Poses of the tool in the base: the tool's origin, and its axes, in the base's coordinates. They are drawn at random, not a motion.
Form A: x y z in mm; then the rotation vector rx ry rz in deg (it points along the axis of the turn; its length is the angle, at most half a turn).
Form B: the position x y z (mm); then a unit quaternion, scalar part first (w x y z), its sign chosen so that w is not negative. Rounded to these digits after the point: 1 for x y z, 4 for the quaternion.
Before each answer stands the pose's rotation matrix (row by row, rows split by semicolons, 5 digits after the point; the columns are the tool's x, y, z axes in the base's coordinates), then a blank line. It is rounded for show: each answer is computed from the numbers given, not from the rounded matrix.
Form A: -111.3 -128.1 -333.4 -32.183 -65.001 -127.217
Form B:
-0.74477 0.65906 0.10464; -0.30139 -0.47212 0.82842; 0.59538 0.58544 0.55025

-111.3 -128.1 -333.4 0.2887 -0.2104 -0.4250 -0.8317
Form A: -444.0 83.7 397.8 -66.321 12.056 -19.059
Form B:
0.93172 0.14840 0.33148; -0.36310 0.36071 0.85910; 0.00793 -0.92080 0.38996

-444.0 83.7 397.8 0.8189 -0.5434 0.0988 -0.1562
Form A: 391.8 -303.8 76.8 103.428 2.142 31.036
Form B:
0.89139 -0.24842 0.37910; 0.29815 -0.30859 -0.90326; 0.34138 0.91818 -0.20101

391.8 -303.8 76.8 0.5877 0.7748 0.0160 0.2325
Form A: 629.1 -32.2 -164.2 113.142 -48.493 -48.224
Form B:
0.55263 -0.25459 -0.79359; -0.79499 -0.44686 -0.41025; -0.25018 0.85761 -0.44935

629.1 -32.2 -164.2 0.4051 0.7824 -0.3354 -0.3335
